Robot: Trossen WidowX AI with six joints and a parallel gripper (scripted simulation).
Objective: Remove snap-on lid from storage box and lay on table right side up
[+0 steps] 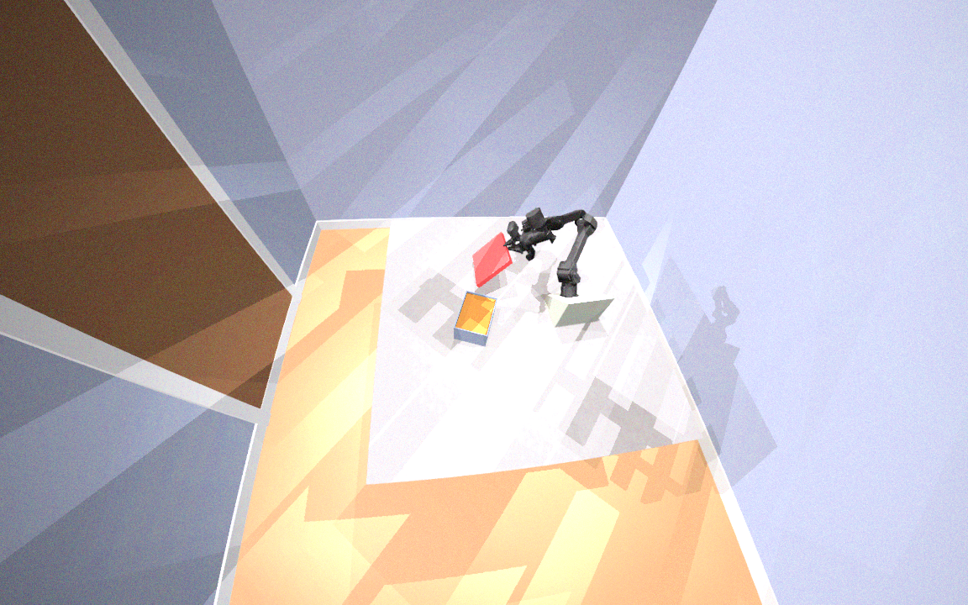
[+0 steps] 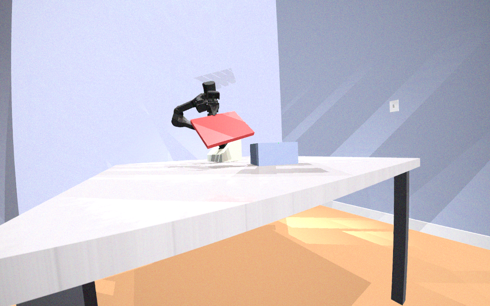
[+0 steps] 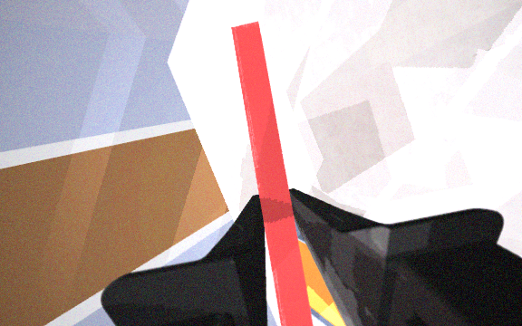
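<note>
My gripper tip is 6 cm short of the red lid, 1 cm to the right of it and 5 cm above it. Round my gripper tip: blue-grey storage box (17 cm ahead, 22 cm to the left, 18 cm below).
</note>
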